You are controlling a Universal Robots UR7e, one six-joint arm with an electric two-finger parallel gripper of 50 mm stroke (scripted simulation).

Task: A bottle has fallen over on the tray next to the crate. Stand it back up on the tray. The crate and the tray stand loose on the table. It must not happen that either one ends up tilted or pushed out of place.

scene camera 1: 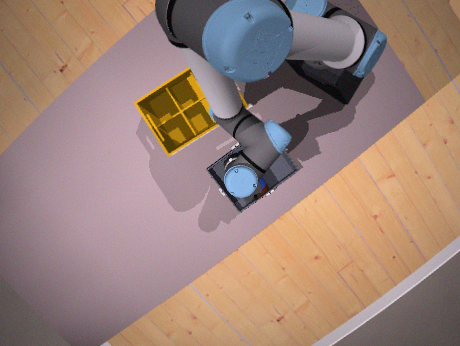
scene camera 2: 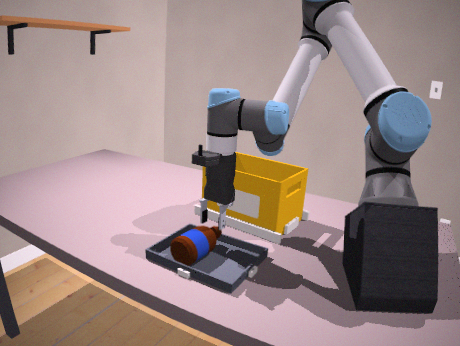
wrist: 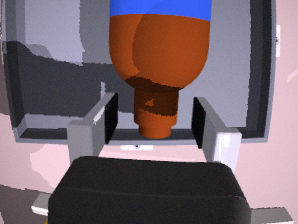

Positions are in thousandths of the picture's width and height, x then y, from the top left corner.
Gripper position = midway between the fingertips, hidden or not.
Note:
In view: the gripper (scene camera 2: 462, 652), a brown bottle (wrist: 532, 248), a yellow crate (scene camera 2: 566, 582) and a dark grey tray (scene camera 2: 503, 741).
The dark grey tray is seen too in scene camera 1 (scene camera 1: 473, 493) and in the wrist view (wrist: 213, 306). The gripper also shows in the wrist view (wrist: 522, 493).

